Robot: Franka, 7 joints.
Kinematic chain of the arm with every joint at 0, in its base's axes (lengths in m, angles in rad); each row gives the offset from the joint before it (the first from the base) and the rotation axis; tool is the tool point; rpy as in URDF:
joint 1: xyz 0 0 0.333 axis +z
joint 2: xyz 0 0 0 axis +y
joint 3: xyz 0 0 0.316 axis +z
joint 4: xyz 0.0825 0 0 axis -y
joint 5: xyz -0.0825 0 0.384 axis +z
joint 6: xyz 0 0 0 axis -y
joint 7: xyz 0.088 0 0 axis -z
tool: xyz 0 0 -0.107 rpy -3.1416 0 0
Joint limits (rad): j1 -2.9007..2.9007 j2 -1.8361..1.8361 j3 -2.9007..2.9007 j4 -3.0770..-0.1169 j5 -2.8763..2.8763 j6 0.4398..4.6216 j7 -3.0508..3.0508
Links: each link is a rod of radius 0.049 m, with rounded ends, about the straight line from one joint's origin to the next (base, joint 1, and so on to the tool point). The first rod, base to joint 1, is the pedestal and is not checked.
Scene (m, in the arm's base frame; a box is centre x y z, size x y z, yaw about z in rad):
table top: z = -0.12
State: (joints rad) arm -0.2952 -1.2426 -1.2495 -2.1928 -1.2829 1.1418 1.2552
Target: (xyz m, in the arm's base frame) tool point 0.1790 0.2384 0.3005
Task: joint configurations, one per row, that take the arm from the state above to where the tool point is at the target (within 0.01 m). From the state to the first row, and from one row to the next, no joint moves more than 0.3 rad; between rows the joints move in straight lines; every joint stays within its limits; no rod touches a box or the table.
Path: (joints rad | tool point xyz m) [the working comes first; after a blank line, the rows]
Joints at the target: 1.2068 -0.4192 -0.0433 -2.8554 -0.9553 1.7684 1.2552
Straight joint move there: clear.

1: -0.0449 -1.1054 -1.0485 -2.3032 -1.2283 1.2462 1.2552 | -0.0199 -0.4337 0.4554
2: 0.2055 -0.9681 -0.8474 -2.4137 -1.1737 1.3507 1.2552 | 0.1743 -0.3512 0.4869
3: 0.4558 -0.8309 -0.6464 -2.5241 -1.1191 1.4551 1.2552 | 0.3051 -0.1945 0.4800
4: 0.7061 -0.6937 -0.4454 -2.6345 -1.0645 1.5596 1.2552 | 0.3434 -0.0103 0.4395
5: 0.9564 -0.5564 -0.2443 -2.7449 -1.0099 1.6640 1.2552 | 0.2910 0.1480 0.3753
6: 1.2068 -0.4192 -0.0433 -2.8554 -0.9553 1.7684 1.2552 | 0.1790 0.2384 0.3005

